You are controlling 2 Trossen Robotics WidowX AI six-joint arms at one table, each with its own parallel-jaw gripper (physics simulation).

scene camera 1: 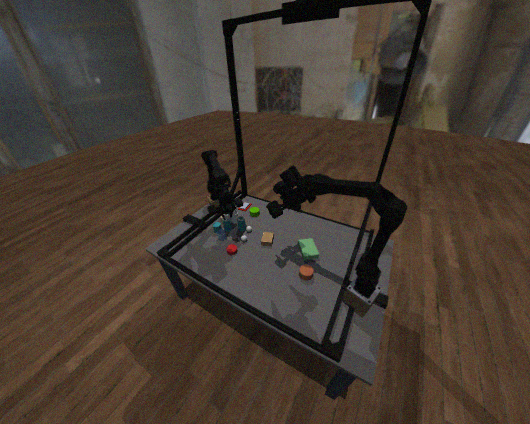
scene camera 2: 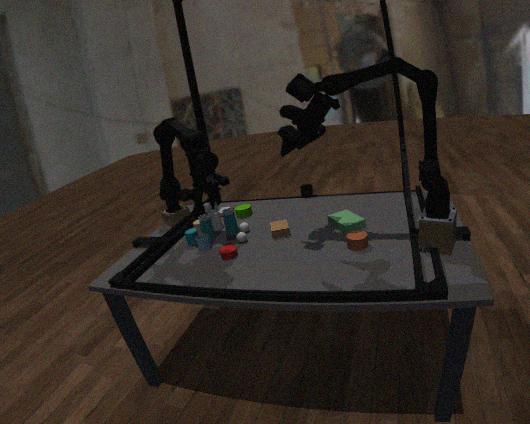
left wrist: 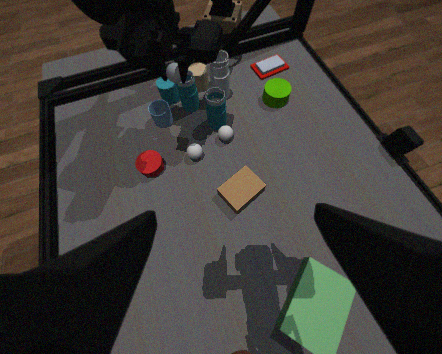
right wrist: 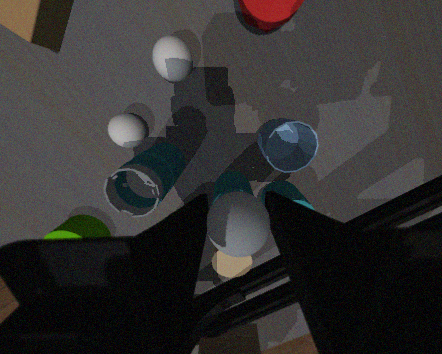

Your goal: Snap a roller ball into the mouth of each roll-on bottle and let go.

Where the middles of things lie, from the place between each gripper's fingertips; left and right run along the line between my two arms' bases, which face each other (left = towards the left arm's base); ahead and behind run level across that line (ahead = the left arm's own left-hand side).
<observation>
Right now my left hand is 140 mm short of the light blue cylinder [right wrist: 288,145], 320 mm to the left of it and 270 mm above it. The rest, counted from my left hand: tan cylinder [right wrist: 227,266]: 40 mm ahead, 420 mm to the right, 270 mm below.
My right gripper is now 90 mm above the light blue cylinder and 60 mm short of it. The rest, counted from my right hand: tan cylinder 110 mm to the right, 90 mm below, 40 mm behind.
</observation>
